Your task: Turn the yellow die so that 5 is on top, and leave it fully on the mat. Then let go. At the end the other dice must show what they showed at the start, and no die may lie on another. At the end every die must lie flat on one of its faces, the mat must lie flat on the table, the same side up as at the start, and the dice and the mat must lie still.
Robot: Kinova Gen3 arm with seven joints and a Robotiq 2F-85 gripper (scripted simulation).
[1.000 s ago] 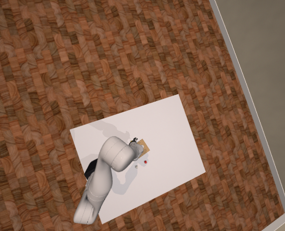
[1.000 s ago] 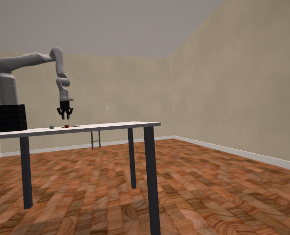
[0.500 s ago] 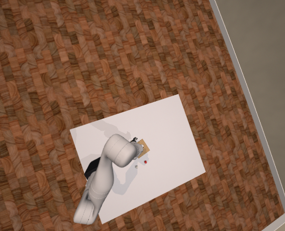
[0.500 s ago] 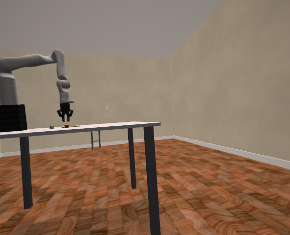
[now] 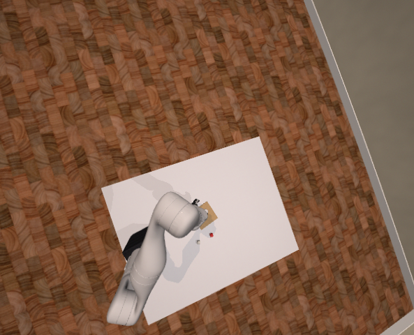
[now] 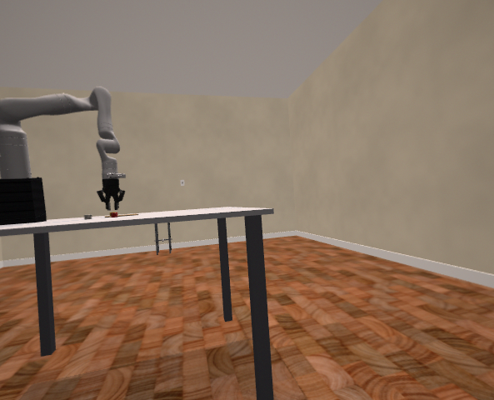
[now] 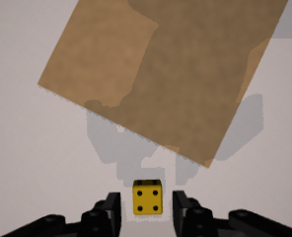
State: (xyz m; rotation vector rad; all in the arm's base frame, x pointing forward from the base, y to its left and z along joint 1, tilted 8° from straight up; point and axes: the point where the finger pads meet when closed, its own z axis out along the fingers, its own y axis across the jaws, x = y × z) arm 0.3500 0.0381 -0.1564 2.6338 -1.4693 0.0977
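Now: hand 40 mm above the yellow die. From my hand the other things lie so: white die (70 mm behind, 240 mm to the right, 40 mm below); tan mat (50 mm ahead, 100 mm to the right, 50 mm below); red die (20 mm ahead, 240 mm to the right, 40 mm below).
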